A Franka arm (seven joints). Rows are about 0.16 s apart.
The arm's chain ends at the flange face. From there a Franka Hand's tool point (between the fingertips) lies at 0.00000 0.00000 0.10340 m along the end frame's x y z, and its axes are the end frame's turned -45 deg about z.
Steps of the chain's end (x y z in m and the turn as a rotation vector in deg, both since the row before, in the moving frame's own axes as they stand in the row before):
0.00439 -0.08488 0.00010 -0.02 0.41 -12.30
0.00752 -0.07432 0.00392 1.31 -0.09 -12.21
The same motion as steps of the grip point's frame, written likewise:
0.06368 -0.05642 0.00010 -0.30 0.28 -12.30
0.05922 -0.04917 0.00389 0.99 0.86 -12.21

